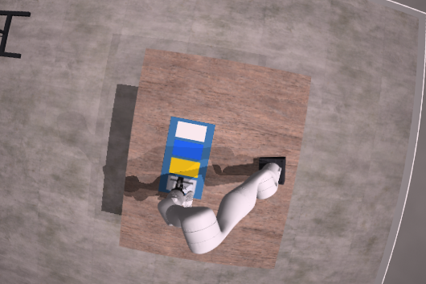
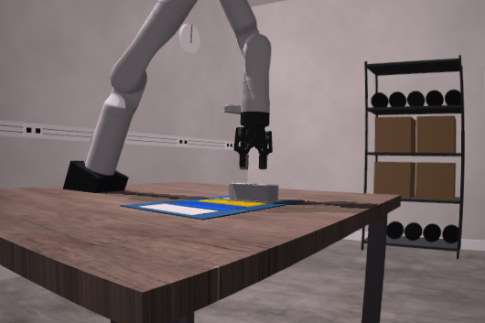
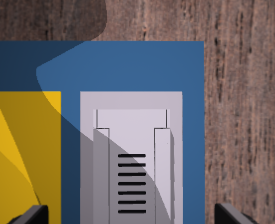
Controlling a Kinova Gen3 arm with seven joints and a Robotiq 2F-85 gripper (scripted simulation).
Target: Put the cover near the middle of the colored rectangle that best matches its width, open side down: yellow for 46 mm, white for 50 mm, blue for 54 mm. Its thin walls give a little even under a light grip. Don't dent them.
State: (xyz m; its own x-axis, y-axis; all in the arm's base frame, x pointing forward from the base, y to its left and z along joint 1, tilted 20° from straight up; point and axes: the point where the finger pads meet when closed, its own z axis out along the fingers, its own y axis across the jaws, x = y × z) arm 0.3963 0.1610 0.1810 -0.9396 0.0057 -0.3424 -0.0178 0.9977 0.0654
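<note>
My gripper is now 70 mm above the cover. The rest, counted from my hand: dark blue mat: 50 mm ahead, 140 mm to the right, 90 mm below; then yellow rectangle: 90 mm to the right, 80 mm below; then blue rectangle: 190 mm to the right, 80 mm below.
</note>
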